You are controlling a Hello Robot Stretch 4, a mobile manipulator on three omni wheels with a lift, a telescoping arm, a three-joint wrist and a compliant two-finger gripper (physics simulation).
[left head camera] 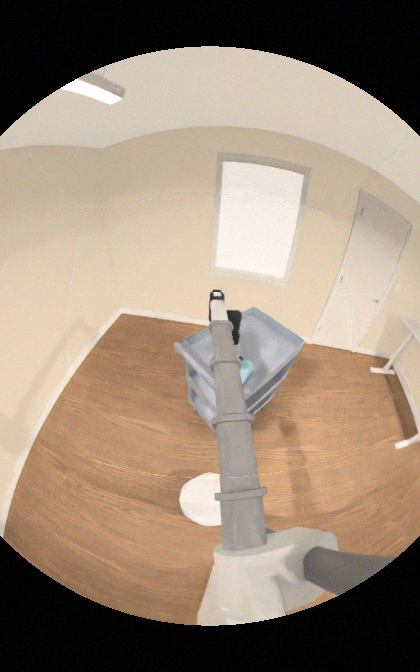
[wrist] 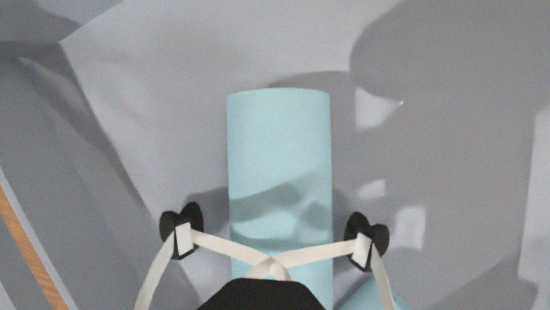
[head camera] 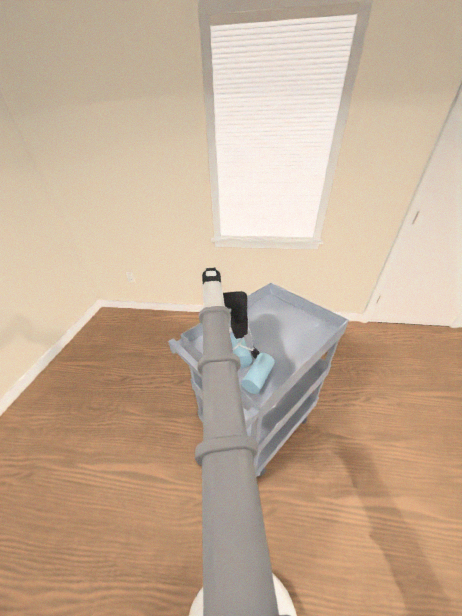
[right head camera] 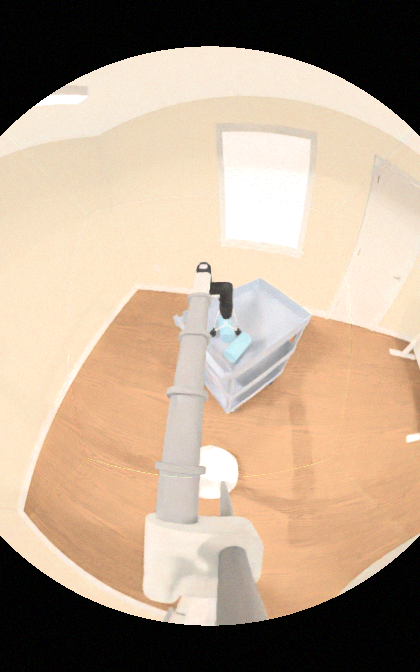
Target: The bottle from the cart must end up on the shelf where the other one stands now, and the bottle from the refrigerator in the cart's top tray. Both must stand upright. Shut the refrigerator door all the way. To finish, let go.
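Frame: origin at the robot's base, x down, y ahead, z right, level; metres.
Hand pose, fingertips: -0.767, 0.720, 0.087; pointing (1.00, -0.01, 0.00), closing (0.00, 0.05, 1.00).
Observation:
Things, the pixels of their top centre, and the offset from my fingertips, as dx, dy, dz. "*": a spot on its surface instead.
- second light-blue bottle, centre of its top: (head camera: 259,366) -0.070, -0.101, +0.060
- push handle, a spot on its surface: (head camera: 182,350) * -0.069, +0.016, -0.228
One light-blue bottle (head camera: 242,354) (right head camera: 227,338) (wrist: 280,140) lies on its side in the top tray of the grey-blue cart (head camera: 305,330) (left head camera: 275,340) (right head camera: 270,312). A second light-blue bottle (head camera: 258,373) (left head camera: 247,371) (right head camera: 237,348) (wrist: 372,298) lies close beside it, at an angle, nearer the tray's near corner. My gripper (wrist: 274,226) (right head camera: 225,332) is open above the first bottle, with one fingertip on each side and a gap on both sides. The arm covers part of this bottle in the head view. The refrigerator and the shelf do not show.
The cart's raised rim and push handle (head camera: 182,350) stand around the tray's near left side. A wall with a window (head camera: 280,130) is behind the cart, and a white room door (left head camera: 357,280) is to the right. White furniture legs (left head camera: 400,352) stand at the far right.

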